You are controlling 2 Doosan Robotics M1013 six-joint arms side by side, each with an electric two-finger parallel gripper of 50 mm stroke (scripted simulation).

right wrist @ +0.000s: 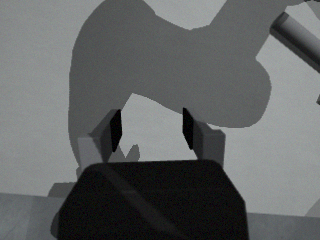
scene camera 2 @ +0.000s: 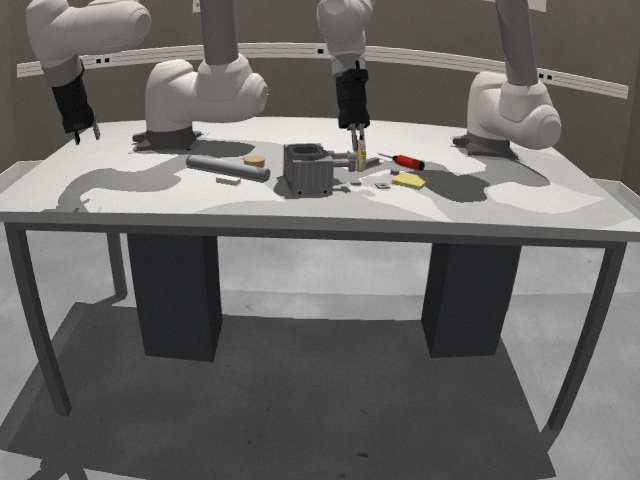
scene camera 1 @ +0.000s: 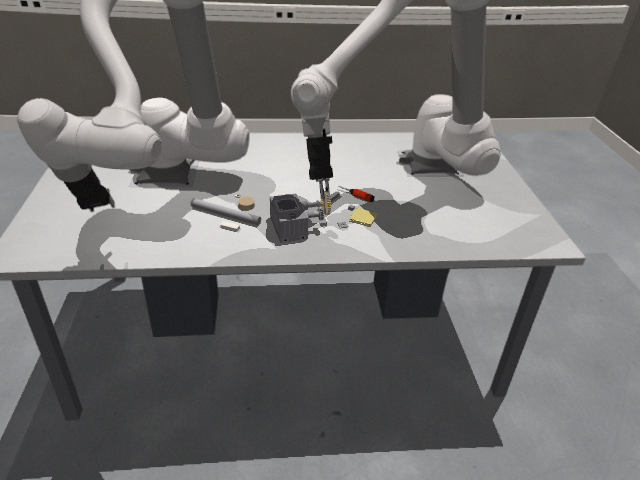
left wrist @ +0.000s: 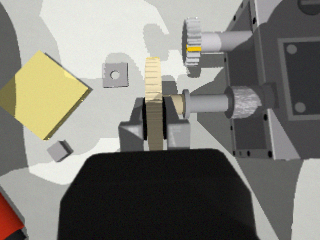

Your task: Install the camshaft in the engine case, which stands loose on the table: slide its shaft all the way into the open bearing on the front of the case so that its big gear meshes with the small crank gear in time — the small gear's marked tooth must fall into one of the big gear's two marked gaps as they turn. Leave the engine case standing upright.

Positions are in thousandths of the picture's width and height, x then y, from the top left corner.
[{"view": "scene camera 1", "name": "my left gripper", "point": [509, 414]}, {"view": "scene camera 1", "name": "my right gripper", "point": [162, 430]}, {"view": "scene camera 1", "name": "engine case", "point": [454, 459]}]
